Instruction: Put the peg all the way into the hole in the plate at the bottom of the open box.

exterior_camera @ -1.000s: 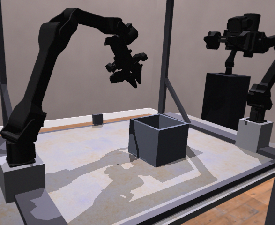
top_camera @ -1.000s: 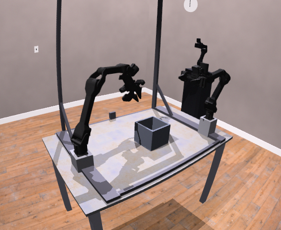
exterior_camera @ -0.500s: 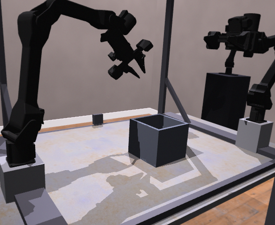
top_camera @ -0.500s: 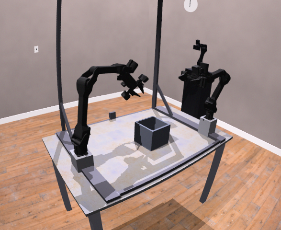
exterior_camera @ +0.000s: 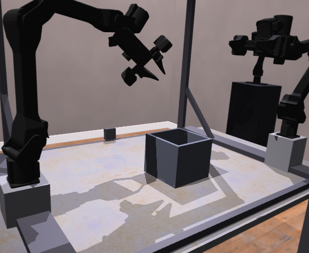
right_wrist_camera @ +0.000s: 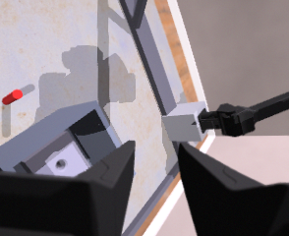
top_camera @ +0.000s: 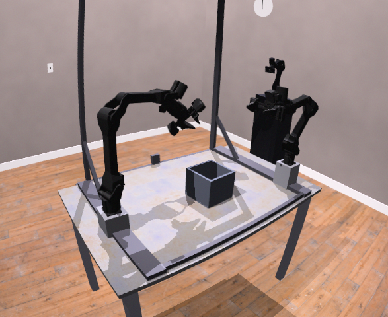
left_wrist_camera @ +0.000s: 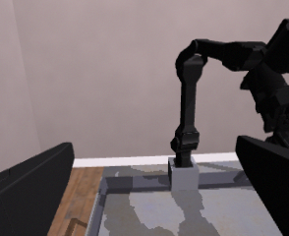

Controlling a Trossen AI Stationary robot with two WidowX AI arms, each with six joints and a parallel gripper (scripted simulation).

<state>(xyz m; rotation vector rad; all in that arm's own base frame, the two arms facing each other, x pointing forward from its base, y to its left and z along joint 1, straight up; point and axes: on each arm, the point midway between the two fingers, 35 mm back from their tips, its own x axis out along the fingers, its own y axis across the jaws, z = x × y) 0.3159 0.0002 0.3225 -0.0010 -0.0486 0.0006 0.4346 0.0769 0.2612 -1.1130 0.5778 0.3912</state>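
The red peg lies 70 mm behind my right hand, 40 mm to the left of it and 310 mm below it. Also, from my right hand: plate: 60 mm ahead, 70 mm to the left, 310 mm below.
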